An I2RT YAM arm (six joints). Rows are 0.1 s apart.
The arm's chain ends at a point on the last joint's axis. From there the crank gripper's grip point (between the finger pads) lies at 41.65 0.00 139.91 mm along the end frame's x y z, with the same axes.
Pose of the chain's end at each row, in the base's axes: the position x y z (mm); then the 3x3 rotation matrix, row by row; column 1 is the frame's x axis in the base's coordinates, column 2 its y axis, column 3 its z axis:
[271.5, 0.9, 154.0], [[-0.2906, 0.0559, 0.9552], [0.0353, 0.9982, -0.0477], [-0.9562, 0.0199, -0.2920]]
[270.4, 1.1, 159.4], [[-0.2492, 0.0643, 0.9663], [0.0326, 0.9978, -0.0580], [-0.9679, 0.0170, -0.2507]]
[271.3, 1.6, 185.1], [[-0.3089, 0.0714, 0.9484], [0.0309, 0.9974, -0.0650], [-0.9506, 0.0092, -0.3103]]
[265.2, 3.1, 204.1], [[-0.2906, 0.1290, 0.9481], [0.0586, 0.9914, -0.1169], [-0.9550, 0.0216, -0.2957]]
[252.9, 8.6, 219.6], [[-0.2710, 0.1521, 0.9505], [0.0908, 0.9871, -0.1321], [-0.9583, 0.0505, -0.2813]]
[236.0, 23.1, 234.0], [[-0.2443, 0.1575, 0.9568], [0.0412, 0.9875, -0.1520], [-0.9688, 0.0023, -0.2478]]
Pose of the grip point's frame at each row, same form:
[393.0, -4.3, 73.3], [[-0.2906, 0.0559, 0.9552], [0.0353, 0.9982, -0.0477], [-0.9562, 0.0199, -0.2920]]
[395.2, -5.7, 84.0], [[-0.2492, 0.0643, 0.9663], [0.0326, 0.9978, -0.0580], [-0.9679, 0.0170, -0.2507]]
[391.1, -6.2, 102.1], [[-0.3089, 0.0714, 0.9484], [0.0309, 0.9974, -0.0650], [-0.9506, 0.0092, -0.3103]]
[385.7, -10.8, 123.0], [[-0.2906, 0.1290, 0.9481], [0.0586, 0.9914, -0.1169], [-0.9550, 0.0216, -0.2957]]
[374.6, -6.1, 140.3], [[-0.2710, 0.1521, 0.9505], [0.0908, 0.9871, -0.1321], [-0.9583, 0.0505, -0.2813]]
[359.7, 3.5, 159.0], [[-0.2443, 0.1575, 0.9568], [0.0412, 0.9875, -0.1520], [-0.9688, 0.0023, -0.2478]]

